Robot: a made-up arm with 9 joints. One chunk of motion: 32 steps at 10 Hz.
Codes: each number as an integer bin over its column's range. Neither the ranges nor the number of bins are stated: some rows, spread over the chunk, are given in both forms.
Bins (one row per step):
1: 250 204 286 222 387 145
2: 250 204 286 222 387 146
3: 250 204 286 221 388 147
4: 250 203 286 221 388 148
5: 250 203 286 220 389 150
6: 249 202 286 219 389 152
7: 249 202 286 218 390 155
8: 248 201 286 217 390 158
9: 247 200 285 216 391 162
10: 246 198 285 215 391 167
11: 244 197 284 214 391 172
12: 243 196 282 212 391 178
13: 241 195 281 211 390 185
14: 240 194 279 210 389 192
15: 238 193 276 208 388 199
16: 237 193 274 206 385 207
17: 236 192 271 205 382 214
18: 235 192 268 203 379 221
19: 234 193 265 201 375 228
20: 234 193 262 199 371 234
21: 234 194 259 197 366 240
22: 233 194 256 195 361 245
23: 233 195 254 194 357 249
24: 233 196 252 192 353 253
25: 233 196 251 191 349 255
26: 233 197 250 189 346 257
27: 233 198 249 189 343 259
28: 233 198 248 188 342 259
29: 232 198 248 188 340 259
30: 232 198 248 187 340 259
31: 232 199 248 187 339 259
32: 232 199 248 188 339 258
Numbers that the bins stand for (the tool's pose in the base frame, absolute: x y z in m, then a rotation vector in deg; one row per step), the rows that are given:
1: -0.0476 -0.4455 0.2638 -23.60 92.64 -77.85
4: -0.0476 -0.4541 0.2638 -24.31 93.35 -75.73
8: -0.0649 -0.4714 0.2638 -27.12 94.76 -68.69
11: -0.0995 -0.5060 0.2465 -29.24 95.46 -58.83
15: -0.1514 -0.5406 0.1773 -33.46 93.35 -39.80
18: -0.1773 -0.5493 0.1081 -36.99 87.01 -24.31
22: -0.1946 -0.5320 0.0043 -42.62 74.32 -7.40
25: -0.1946 -0.5147 -0.0389 -45.44 65.87 -0.35
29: -0.2033 -0.4974 -0.0649 -47.55 59.53 2.47
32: -0.2033 -0.4887 -0.0649 -47.55 58.83 1.76
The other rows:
2: -0.0476 -0.4455 0.2638 -23.60 92.64 -77.14
3: -0.0476 -0.4455 0.2638 -24.31 93.35 -76.44
5: -0.0476 -0.4541 0.2638 -25.01 94.05 -74.32
6: -0.0562 -0.4628 0.2638 -25.71 94.05 -72.92
7: -0.0562 -0.4628 0.2638 -26.42 94.76 -70.80
9: -0.0735 -0.4801 0.2552 -27.83 95.46 -65.87
10: -0.0822 -0.4974 0.2552 -28.53 95.46 -62.35
12: -0.1081 -0.5147 0.2292 -30.65 95.46 -54.60
13: -0.1254 -0.5233 0.2206 -31.35 94.76 -49.67
14: -0.1341 -0.5320 0.2033 -32.05 94.05 -44.74
16: -0.1600 -0.5406 0.1600 -34.87 91.23 -34.17
17: -0.1687 -0.5493 0.1341 -35.58 89.12 -29.24
19: -0.1860 -0.5406 0.0822 -38.40 84.19 -19.37
20: -0.1860 -0.5406 0.0562 -39.80 81.37 -15.15
21: -0.1860 -0.5320 0.0303 -41.21 77.85 -10.92
23: -0.1946 -0.5233 -0.0130 -43.33 71.51 -4.58
24: -0.1946 -0.5147 -0.0303 -44.74 68.69 -1.76
26: -0.1946 -0.5060 -0.0476 -46.85 63.76 1.06
27: -0.1946 -0.4974 -0.0562 -46.85 61.64 2.47
28: -0.1946 -0.4974 -0.0649 -47.55 60.94 2.47
30: -0.2033 -0.4974 -0.0649 -48.26 59.53 2.47
31: -0.2033 -0.4887 -0.0649 -48.26 58.83 2.47

